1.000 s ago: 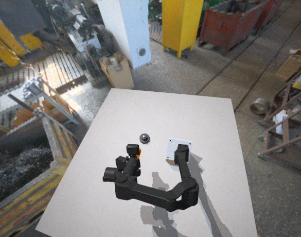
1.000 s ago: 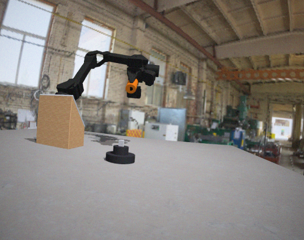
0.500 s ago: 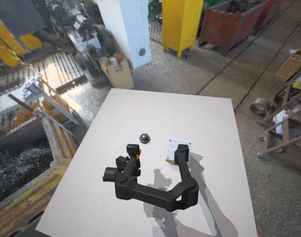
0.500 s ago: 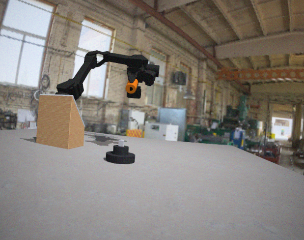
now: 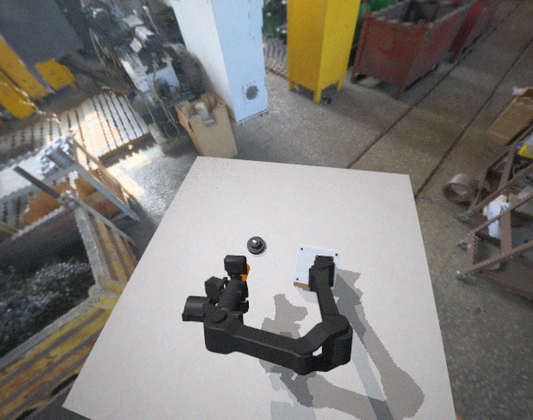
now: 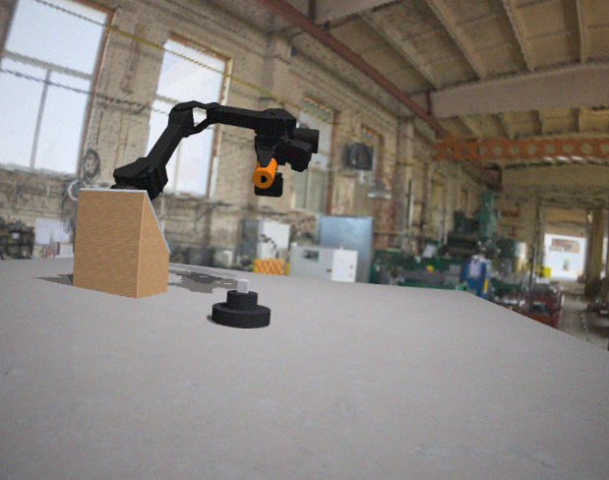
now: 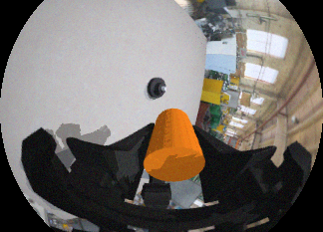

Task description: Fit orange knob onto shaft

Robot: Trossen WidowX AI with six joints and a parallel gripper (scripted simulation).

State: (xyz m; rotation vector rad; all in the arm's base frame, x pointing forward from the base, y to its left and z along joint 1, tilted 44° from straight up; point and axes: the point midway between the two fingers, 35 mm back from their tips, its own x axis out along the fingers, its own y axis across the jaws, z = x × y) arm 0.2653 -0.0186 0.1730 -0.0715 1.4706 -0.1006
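Right now the orange knob is 3 cm to the left of my gripper tip and 2 cm above it. Round my gripper tip: black round pedestal: 2 cm ahead, 18 cm to the right, 21 cm below.
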